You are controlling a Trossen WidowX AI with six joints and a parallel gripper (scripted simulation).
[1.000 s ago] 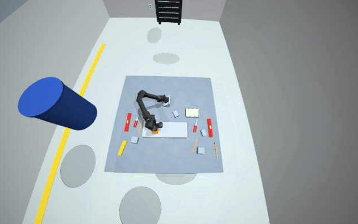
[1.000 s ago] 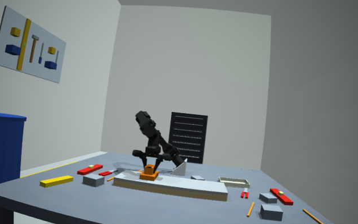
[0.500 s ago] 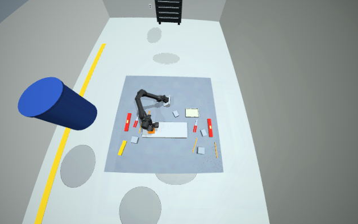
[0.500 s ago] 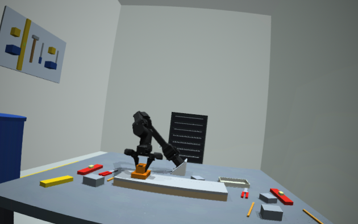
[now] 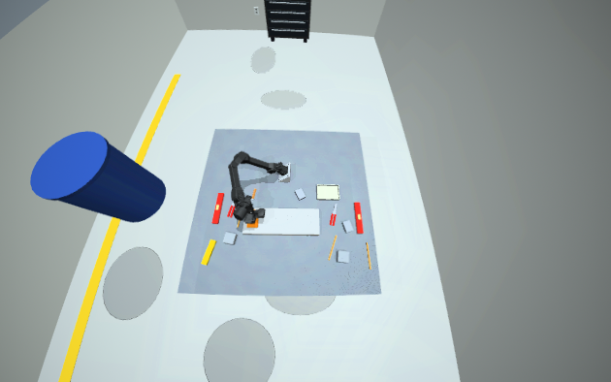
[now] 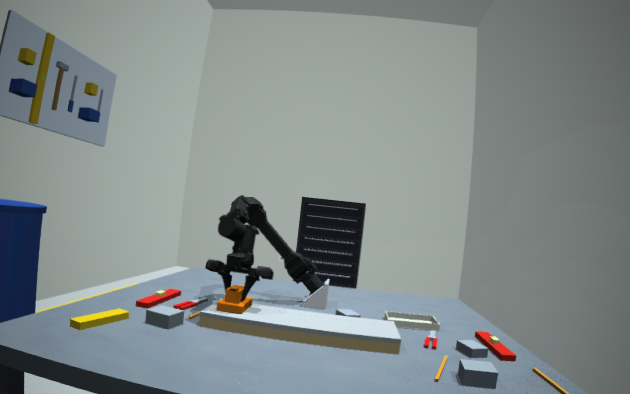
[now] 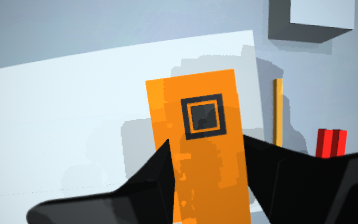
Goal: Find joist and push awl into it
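My gripper tip is 520 mm to the right of the tray, 250 mm past it and 50 mm above it. Also, from my gripper tip: awl 170 mm behind, 60 mm below, 40 mm to the right; then orange stud finder 20 mm above, 10 mm ahead; then yellow bar 270 mm to the right, 230 mm ahead, 60 mm below.
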